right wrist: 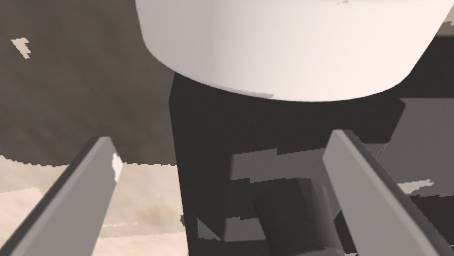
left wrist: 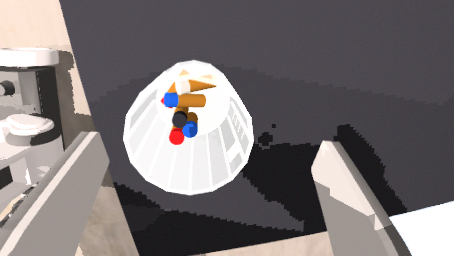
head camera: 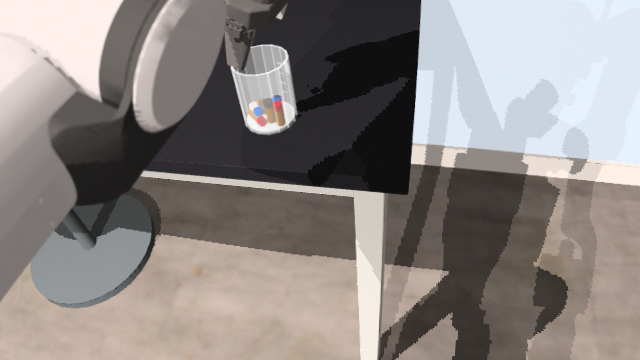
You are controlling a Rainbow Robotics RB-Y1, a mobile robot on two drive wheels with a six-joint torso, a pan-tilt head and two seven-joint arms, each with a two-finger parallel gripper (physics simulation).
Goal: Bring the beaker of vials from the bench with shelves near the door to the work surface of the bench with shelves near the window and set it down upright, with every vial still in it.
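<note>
A clear beaker (head camera: 264,86) (left wrist: 190,167) stands upright on the dark bench top (head camera: 322,30) (left wrist: 350,40), near its front edge in the head view. Several brown vials (head camera: 270,111) (left wrist: 192,100) with blue, red, white and black caps lie and lean inside it. My left gripper (left wrist: 211,151) is open and empty, above the beaker, its fingers wide apart on either side in the left wrist view. In the head view, one of its fingers (head camera: 239,47) overlaps the beaker's rim; contact cannot be told. My right gripper (right wrist: 222,147) is open and empty, away from the beaker.
A white bench leg (head camera: 370,240) stands under the bench's front right corner. A round grey stool base (head camera: 90,272) is on the floor at the lower left. A pale blue panel (head camera: 530,50) is at the upper right. A white rounded body (right wrist: 300,45) is close above the right gripper's fingers.
</note>
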